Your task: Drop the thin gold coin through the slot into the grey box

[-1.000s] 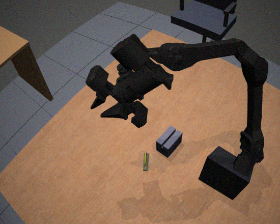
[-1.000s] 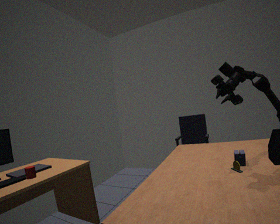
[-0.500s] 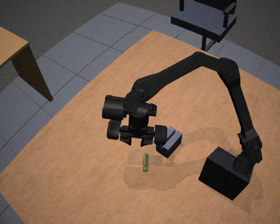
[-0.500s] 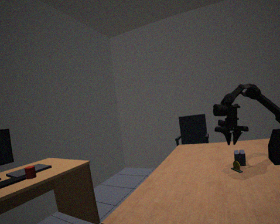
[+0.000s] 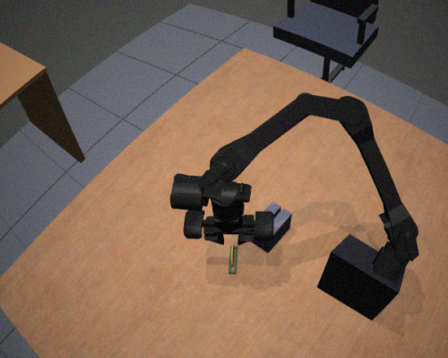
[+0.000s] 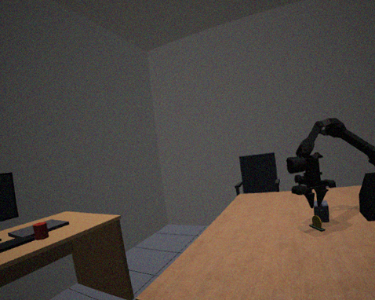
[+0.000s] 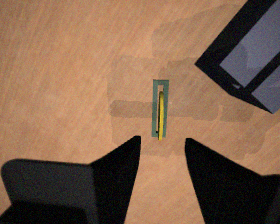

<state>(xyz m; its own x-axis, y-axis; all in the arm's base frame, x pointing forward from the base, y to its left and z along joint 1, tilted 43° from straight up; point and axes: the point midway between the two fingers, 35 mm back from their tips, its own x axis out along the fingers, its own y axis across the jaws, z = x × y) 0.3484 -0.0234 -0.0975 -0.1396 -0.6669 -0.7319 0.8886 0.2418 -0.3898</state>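
The gold coin is 6 cm below my gripper tip.
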